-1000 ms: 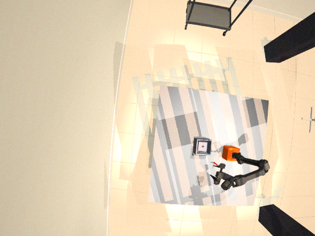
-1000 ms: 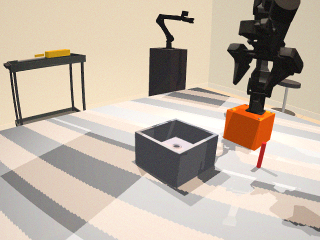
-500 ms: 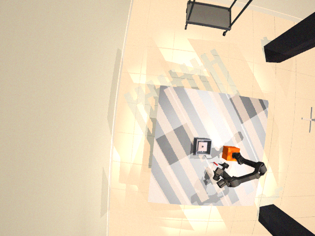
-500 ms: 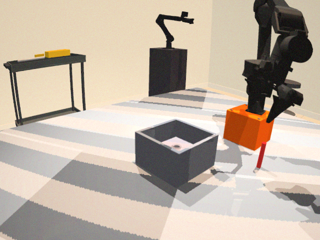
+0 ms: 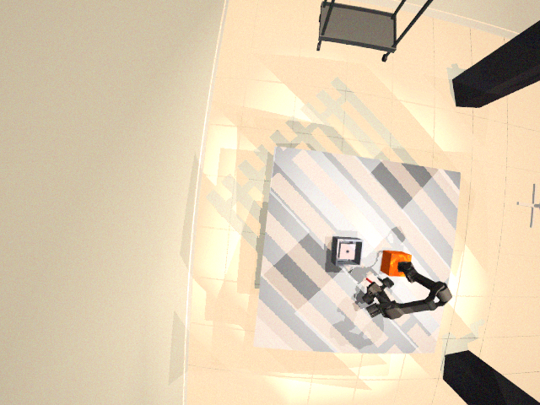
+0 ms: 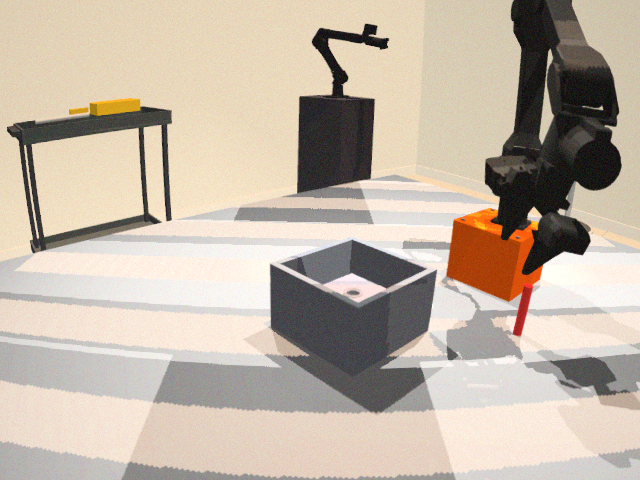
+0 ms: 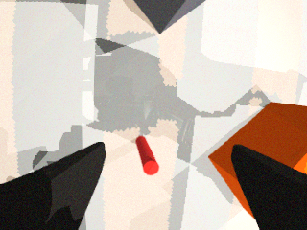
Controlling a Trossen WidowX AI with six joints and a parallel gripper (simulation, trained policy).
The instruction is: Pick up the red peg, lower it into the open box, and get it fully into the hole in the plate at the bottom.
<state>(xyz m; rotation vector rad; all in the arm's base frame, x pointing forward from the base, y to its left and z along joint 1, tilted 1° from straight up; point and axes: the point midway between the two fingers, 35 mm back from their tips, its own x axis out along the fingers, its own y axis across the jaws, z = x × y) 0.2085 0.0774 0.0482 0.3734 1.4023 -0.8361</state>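
My gripper tip is now 80 mm above the red peg, 30 mm to the right of it and 20 mm past it. Also, from my gripper tip: pale plate: 180 mm to the right, 130 mm ahead, 80 mm below; grey box: 180 mm to the right, 130 mm ahead, 100 mm below.
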